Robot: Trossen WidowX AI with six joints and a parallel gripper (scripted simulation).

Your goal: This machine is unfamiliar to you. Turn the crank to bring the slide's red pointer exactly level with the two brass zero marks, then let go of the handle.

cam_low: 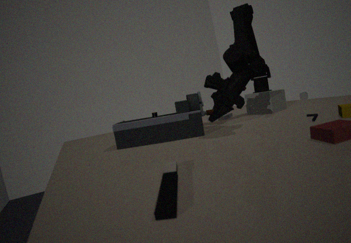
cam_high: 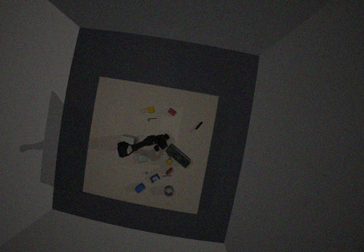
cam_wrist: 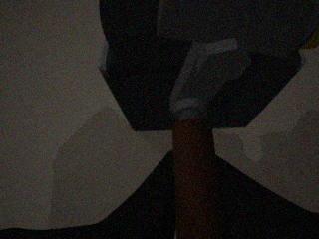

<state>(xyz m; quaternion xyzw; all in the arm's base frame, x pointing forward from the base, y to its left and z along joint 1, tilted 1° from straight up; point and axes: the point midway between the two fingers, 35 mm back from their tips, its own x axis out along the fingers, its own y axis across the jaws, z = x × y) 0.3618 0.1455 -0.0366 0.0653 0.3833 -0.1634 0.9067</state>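
Now: gripper tip 20 mm past the brown crank handle, 10 mm to the right of it and 30 mm below it. From my gripper tip the other things lie so: red pointer 150 mm ahead, 60 mm to the right, 50 mm above; grey plate 190 mm behind, 230 mm to the right, 30 mm below; blue piece 110 mm behind, 540 mm to the right, 10 mm below.
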